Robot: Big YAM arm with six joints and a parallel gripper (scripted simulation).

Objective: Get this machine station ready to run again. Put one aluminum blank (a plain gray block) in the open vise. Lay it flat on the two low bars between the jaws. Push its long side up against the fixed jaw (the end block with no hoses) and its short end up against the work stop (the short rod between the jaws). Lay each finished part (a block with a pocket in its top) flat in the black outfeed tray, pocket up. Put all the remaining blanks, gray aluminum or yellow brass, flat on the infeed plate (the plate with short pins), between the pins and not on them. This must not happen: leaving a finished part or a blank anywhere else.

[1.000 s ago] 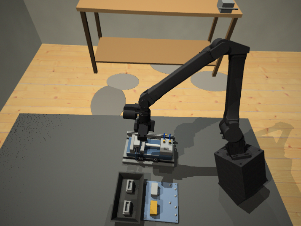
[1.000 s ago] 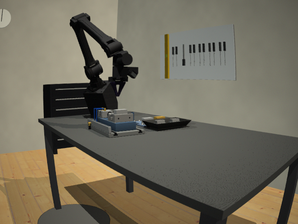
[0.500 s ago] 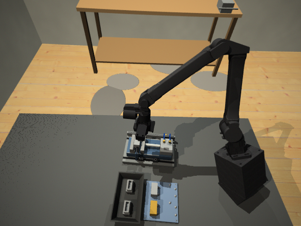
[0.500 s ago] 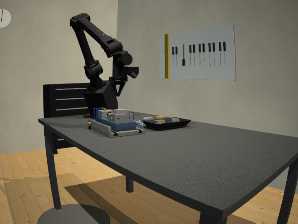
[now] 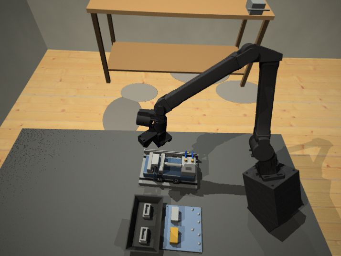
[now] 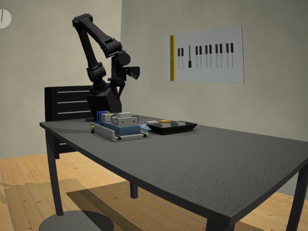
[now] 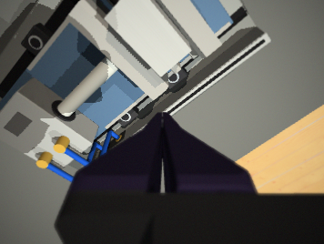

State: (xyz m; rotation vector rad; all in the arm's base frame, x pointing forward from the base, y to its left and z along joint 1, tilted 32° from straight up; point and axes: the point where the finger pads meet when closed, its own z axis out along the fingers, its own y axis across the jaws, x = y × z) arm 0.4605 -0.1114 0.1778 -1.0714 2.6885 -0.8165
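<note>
My hand is 90 mm above the gray aluminum blank, 30 mm to the right of it and 20 mm short of it. From my hand the other things lie so: moving jaw 110 mm below, 30 mm to the left, 10 mm behind; then fixed jaw 110 mm below, 50 mm ahead, 20 mm to the left; then work stop rod 100 mm below, 70 mm to the left, 20 mm ahead.
</note>
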